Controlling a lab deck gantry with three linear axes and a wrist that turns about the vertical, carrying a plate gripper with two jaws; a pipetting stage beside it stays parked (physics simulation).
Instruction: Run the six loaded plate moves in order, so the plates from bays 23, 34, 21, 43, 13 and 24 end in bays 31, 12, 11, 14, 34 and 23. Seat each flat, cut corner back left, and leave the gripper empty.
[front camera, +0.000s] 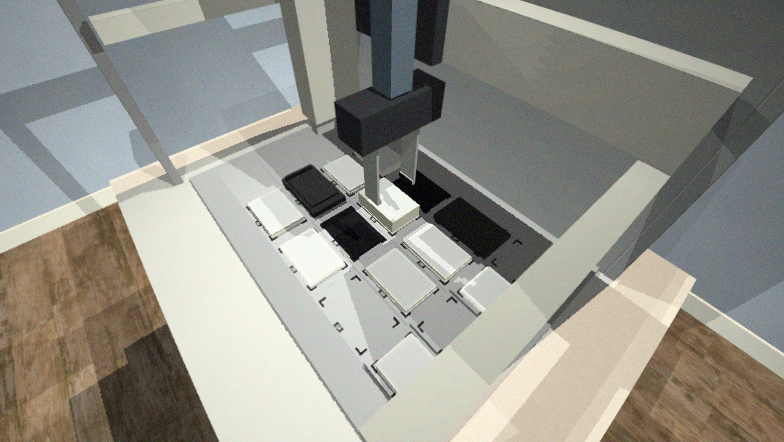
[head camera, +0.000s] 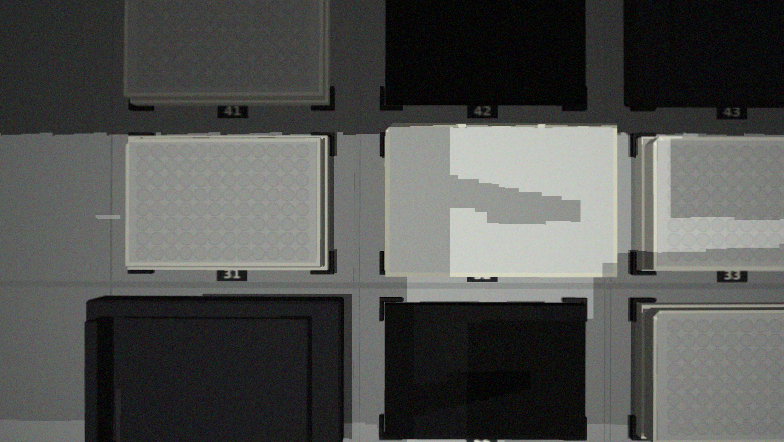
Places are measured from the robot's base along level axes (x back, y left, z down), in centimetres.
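Pixels of known places: gripper, fingertip midpoint: (front camera: 390, 189); robot's base at its link origin: (front camera: 248, 207).
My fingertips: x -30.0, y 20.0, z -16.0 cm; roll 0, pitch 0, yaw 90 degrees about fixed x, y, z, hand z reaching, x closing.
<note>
For each thing: its top centre in the pictures, then the offset to it from my fingertips. "spot": a spot on its surface instead.
- bay 31 at a spot on its surface: (head camera: 222, 203) (front camera: 348, 171) spot: dy +5.6, dx +23.6, dz +14.5 cm
- bay 11 at a spot on its surface: (front camera: 276, 211) spot: dy -15.6, dx +22.9, dz +14.5 cm
- bay 12 at a spot on its surface: (front camera: 312, 256) spot: dy -15.9, dx +6.5, dz +14.5 cm
- bay 14 at a spot on its surface: (front camera: 409, 362) spot: dy -15.3, dx -22.9, dz +13.1 cm
- bay 23 at a spot on its surface: (head camera: 724, 378) (front camera: 394, 271) spot: dy -5.1, dx -7.4, dz +14.6 cm
- bay 34 at a spot on its surface: (front camera: 485, 288) spot: dy +5.2, dx -22.3, dz +13.1 cm
- empty black nest at its top centre: (head camera: 200, 386) (front camera: 311, 183) dy -4.9, dx +24.0, dz +12.9 cm
- tall pale block at its top centre: (head camera: 501, 199) (front camera: 388, 198) dy +5.7, dx +7.2, dz +11.8 cm
- bay 22 at a spot on its surface: (head camera: 483, 373) (front camera: 351, 230) spot: dy -5.1, dx +7.3, dz +15.2 cm
- bay 42 at a spot on its surface: (head camera: 483, 52) (front camera: 416, 190) spot: dy +15.2, dx +7.3, dz +15.2 cm
- bay 33 at a spot on its surface: (head camera: 724, 186) (front camera: 434, 241) spot: dy +6.7, dx -7.4, dz +14.6 cm
- bay 41 at a spot on its surface: (head camera: 225, 49) spot: dy +15.1, dx +23.5, dz +14.6 cm
My gripper (front camera: 394, 192) is open and empty, its two jaws apart above the tall pale block; it does not show in the head view. White plates lie in bay 31 (front camera: 344, 172) (head camera: 222, 203), bay 11 (front camera: 276, 211), bay 12 (front camera: 312, 256), bay 14 (front camera: 409, 362), bay 23 (front camera: 400, 277) (head camera: 724, 378) and bay 34 (front camera: 485, 288). All look flat; the bay 23 plate's cut corner is back left. Bay 21 holds an empty black nest (front camera: 311, 189) (head camera: 214, 378), bay 43 a black one (front camera: 473, 226) (head camera: 708, 52). Bays 13 and 24 show bare corner marks.
The tall pale block (front camera: 403, 211) (head camera: 527, 247) stands in bay 32. Black pieces lie in bay 22 (front camera: 354, 233) (head camera: 483, 373) and bay 42 (front camera: 425, 192) (head camera: 483, 52). Other plates lie in bay 33 (front camera: 437, 249) (head camera: 724, 186) and bay 41 (head camera: 225, 49).
</note>
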